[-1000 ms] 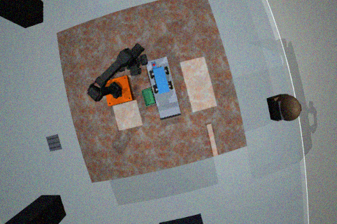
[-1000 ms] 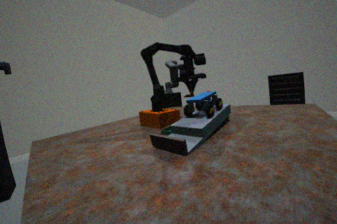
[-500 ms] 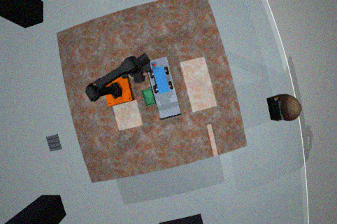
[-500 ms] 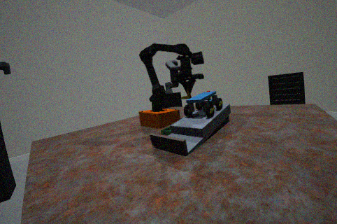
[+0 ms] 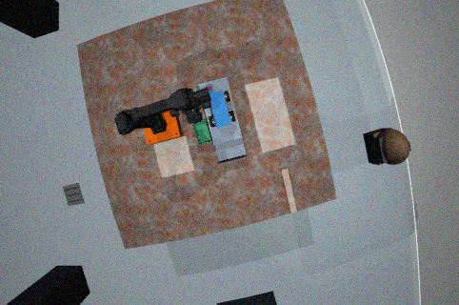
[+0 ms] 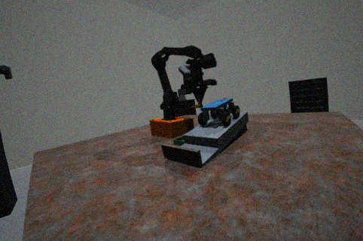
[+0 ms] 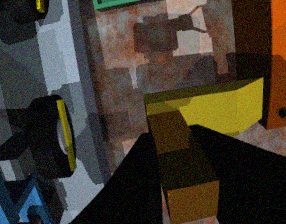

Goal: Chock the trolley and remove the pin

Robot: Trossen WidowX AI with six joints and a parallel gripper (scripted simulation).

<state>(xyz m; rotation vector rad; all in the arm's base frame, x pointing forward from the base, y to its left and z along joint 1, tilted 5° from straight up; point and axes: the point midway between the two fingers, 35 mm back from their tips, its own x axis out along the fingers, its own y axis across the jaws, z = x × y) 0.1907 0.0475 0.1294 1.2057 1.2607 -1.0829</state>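
The stop pin is 10 cm ahead of my gripper tip, 9 cm to the left of it and 3 cm below it. Also, from my gripper tip: grey ramp: 13 cm ahead, 12 cm below, 3 cm to the right; yellow chock: 2 cm behind, 1 cm below; blue-topped trolley: 13 cm ahead, 5 cm below, 2 cm to the right.
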